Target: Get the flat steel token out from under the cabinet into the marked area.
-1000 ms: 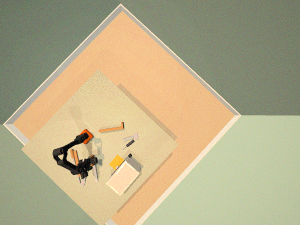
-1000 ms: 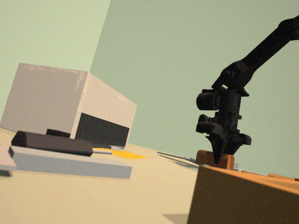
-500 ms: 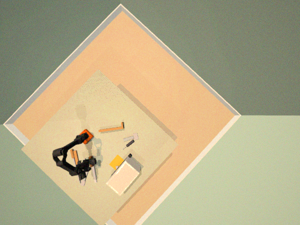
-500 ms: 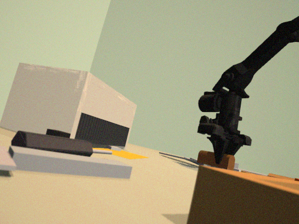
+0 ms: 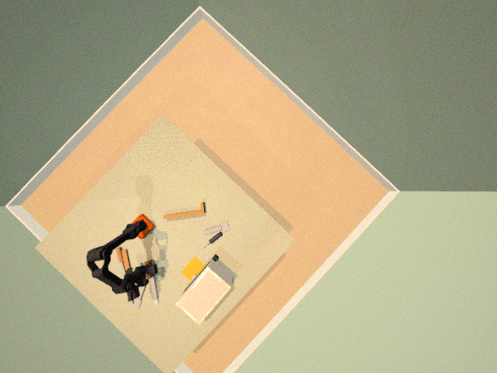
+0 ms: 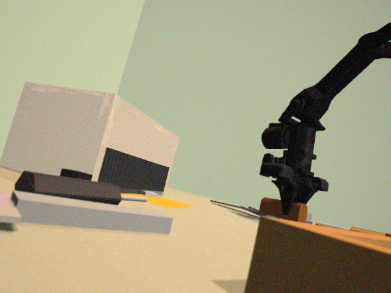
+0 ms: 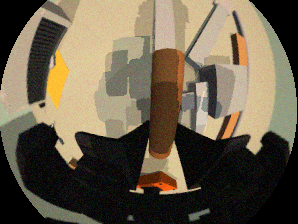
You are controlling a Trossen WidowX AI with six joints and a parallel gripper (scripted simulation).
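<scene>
Right now my gripper tip is 150 mm to the left of the orange stick, 60 mm past it and 20 mm above it. Round my gripper tip: token 260 mm ahead, 180 mm to the left, 20 mm below; then dark screwdriver 430 mm to the left, 130 mm ahead, 10 mm below.
</scene>
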